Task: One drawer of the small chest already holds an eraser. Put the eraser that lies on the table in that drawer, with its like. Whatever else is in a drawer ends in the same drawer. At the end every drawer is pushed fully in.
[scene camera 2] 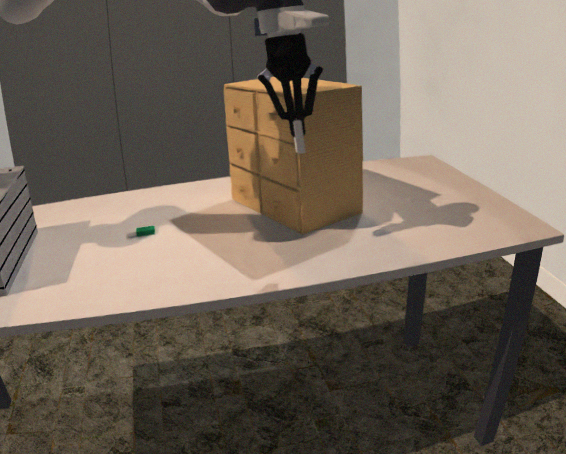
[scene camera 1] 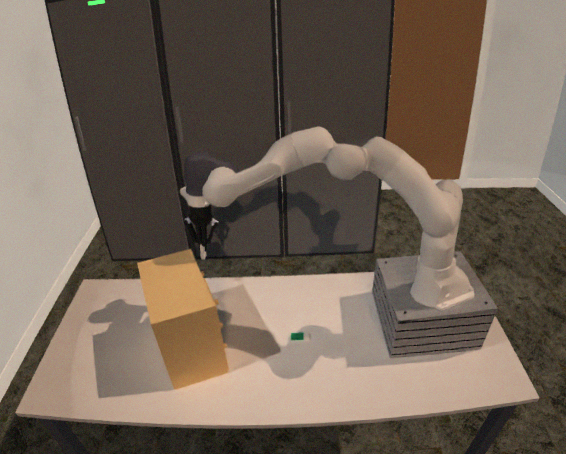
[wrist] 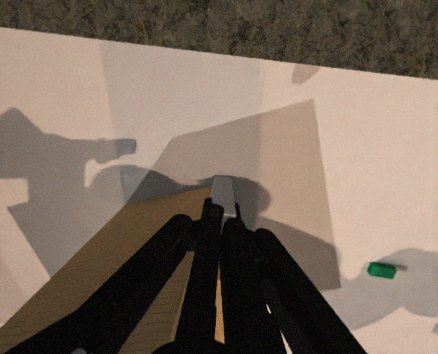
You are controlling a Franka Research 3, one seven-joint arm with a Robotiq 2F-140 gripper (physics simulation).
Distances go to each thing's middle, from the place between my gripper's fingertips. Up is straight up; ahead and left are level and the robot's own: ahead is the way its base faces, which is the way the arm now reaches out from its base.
My gripper is now 25 cm to the right of the small wooden chest [scene camera 2: 330, 188], 8 cm short of it and 6 cm above it.
